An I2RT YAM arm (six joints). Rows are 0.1 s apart.
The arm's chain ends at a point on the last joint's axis. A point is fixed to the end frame.
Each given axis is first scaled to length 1.
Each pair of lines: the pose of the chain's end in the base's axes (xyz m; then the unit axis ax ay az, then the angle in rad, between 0 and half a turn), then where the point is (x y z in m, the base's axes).
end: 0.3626, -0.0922, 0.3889, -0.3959, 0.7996, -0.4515, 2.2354
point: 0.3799 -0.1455 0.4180
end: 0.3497, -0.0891, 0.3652, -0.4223, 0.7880, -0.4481, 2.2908
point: 0.3697 -0.1406 0.3957
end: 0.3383, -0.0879, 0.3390, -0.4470, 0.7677, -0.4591, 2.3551
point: 0.3603 -0.1368 0.3724
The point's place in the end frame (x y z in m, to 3 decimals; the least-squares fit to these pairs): 0.030 -0.051 0.022
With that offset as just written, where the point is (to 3 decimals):
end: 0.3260, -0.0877, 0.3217, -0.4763, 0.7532, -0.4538, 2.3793
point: 0.351 -0.134 0.356
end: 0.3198, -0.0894, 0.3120, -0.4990, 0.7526, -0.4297, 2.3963
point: 0.348 -0.135 0.345
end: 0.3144, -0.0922, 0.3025, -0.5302, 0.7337, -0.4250, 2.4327
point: 0.346 -0.135 0.336
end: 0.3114, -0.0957, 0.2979, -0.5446, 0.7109, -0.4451, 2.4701
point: 0.344 -0.136 0.334
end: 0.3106, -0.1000, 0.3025, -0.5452, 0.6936, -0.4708, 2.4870
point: 0.342 -0.138 0.342
